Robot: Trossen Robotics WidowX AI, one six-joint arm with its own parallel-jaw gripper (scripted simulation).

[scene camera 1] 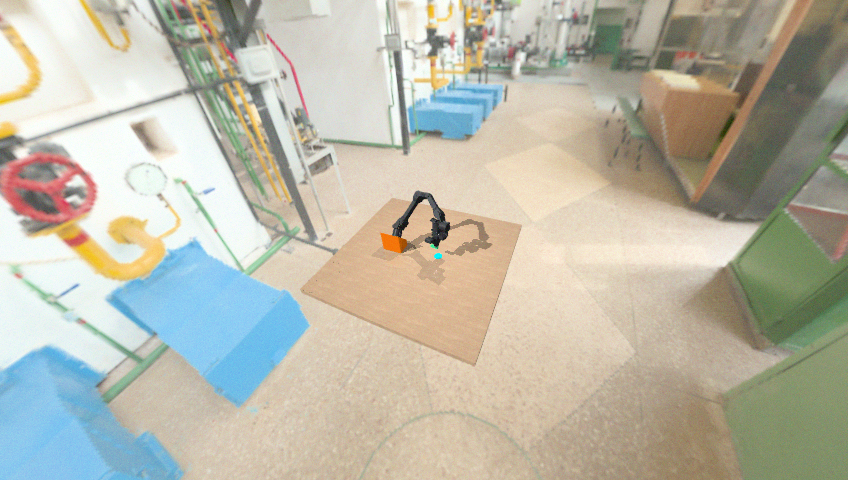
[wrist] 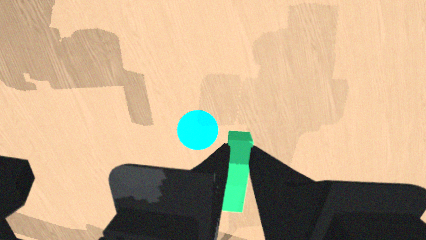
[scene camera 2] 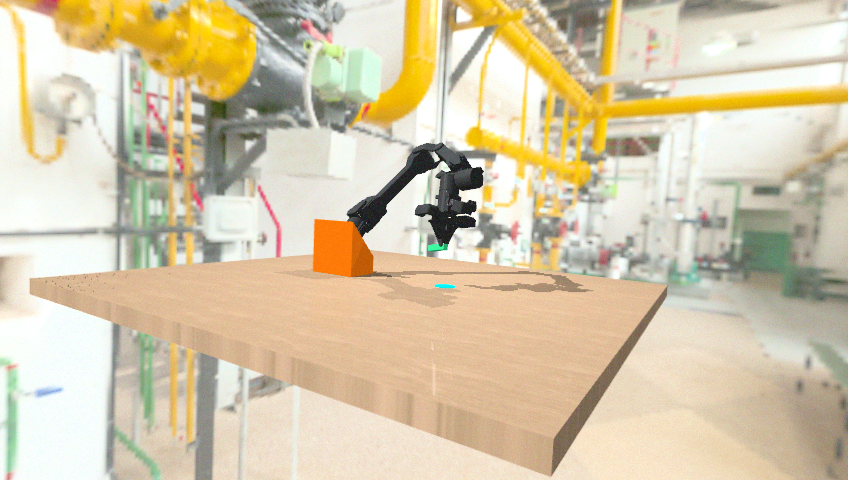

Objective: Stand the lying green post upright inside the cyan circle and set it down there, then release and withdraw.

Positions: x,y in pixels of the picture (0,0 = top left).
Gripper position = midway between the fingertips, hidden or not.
My gripper (scene camera 2: pixel 443 246) holds a green post (wrist: pixel 240 142).
